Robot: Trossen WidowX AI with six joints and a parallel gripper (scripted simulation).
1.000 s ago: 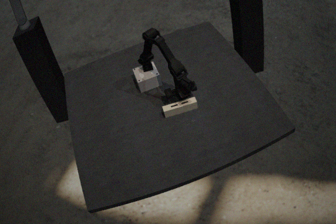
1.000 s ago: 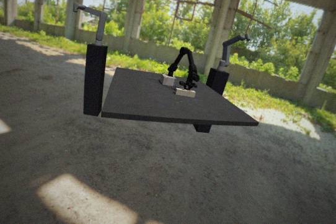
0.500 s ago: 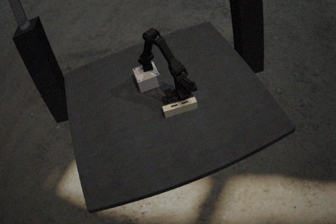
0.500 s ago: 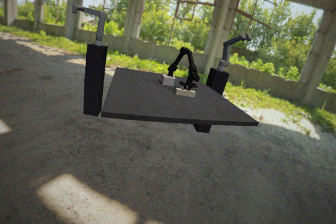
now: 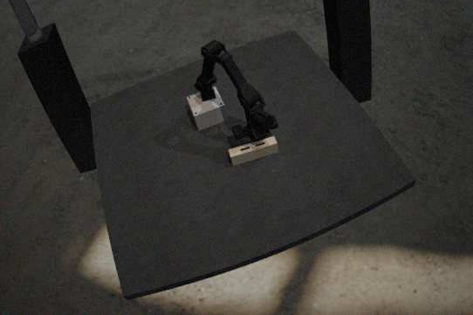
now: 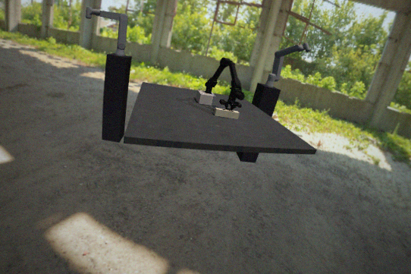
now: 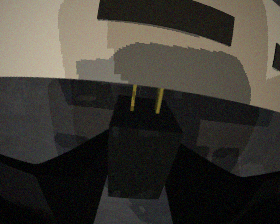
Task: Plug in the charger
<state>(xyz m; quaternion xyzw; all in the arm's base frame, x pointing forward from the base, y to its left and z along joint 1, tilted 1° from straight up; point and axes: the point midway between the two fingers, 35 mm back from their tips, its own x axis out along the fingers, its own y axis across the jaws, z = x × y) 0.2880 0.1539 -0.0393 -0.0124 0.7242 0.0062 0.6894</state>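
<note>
My gripper tip is 20 mm short of the black two-prong charger and 10 mm below it.
</note>
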